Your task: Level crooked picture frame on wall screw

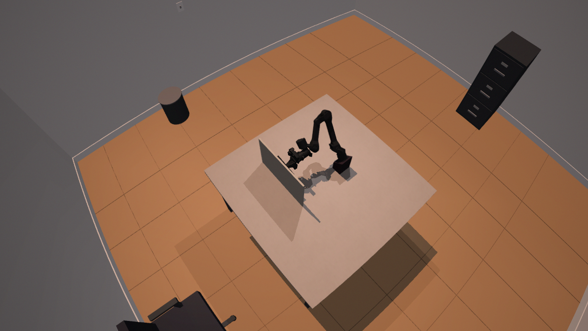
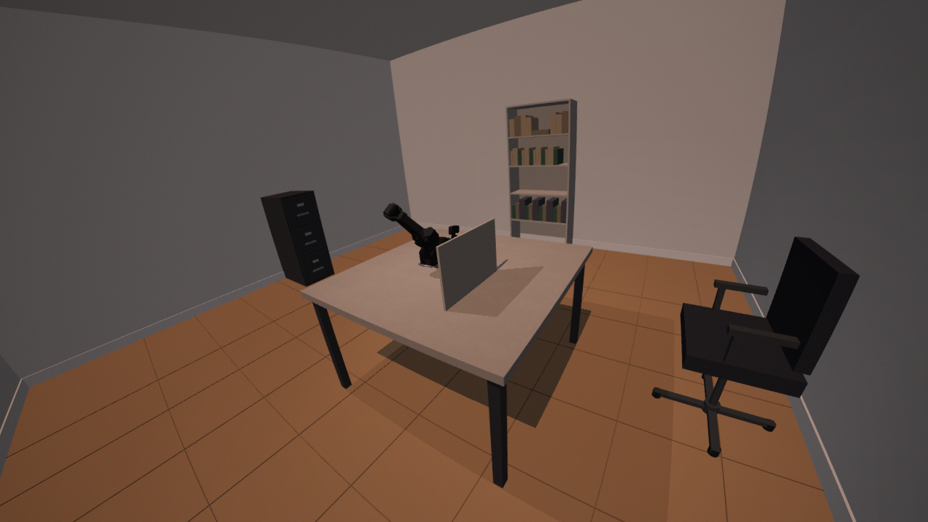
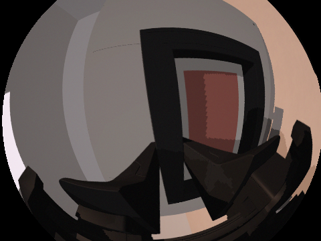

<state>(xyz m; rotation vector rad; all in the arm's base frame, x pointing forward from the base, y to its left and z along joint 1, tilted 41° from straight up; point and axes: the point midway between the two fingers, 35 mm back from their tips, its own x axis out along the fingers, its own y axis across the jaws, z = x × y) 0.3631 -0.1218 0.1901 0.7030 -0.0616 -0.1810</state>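
Right now my gripper tip is 50 mm above the picture frame and 10 mm to the left of it. From my gripper tip the other things lie so: grey wall panel: 60 mm below, 20 mm to the right, 20 mm ahead.
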